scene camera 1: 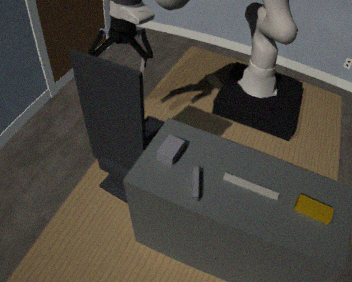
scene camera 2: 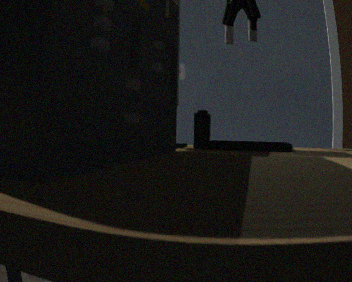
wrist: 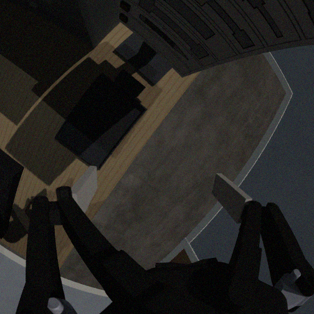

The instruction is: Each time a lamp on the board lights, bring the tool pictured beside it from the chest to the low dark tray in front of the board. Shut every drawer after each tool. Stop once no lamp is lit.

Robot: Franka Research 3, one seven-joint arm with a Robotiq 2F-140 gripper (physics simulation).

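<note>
My gripper (scene camera 1: 119, 58) (scene camera 2: 240, 35) (wrist: 157, 181) is open with nothing between its fingers, raised high near the board's top edge. The board (scene camera 1: 110, 110) (wrist: 220, 35) is a dark upright panel; scene camera 1 shows its back. In the wrist view part of its face shows dark tool-like pictures, and no lit lamp is visible on that part. The low dark tray (wrist: 102, 117) lies on the mat in front of the board; its inside is too dark to read. The grey chest (scene camera 1: 175, 215) (scene camera 2: 75, 80) shows faint handles in scene camera 2; whether its drawers are shut I cannot tell.
On the chest top lie a grey block (scene camera 1: 171, 149), a narrow grey piece (scene camera 1: 197, 183), a pale bar (scene camera 1: 250, 186) and a yellow block (scene camera 1: 314, 208). The arm's black base (scene camera 1: 257, 110) stands behind the chest. In scene camera 2 a dark post (scene camera 2: 202, 130) rises beside a low dark shape.
</note>
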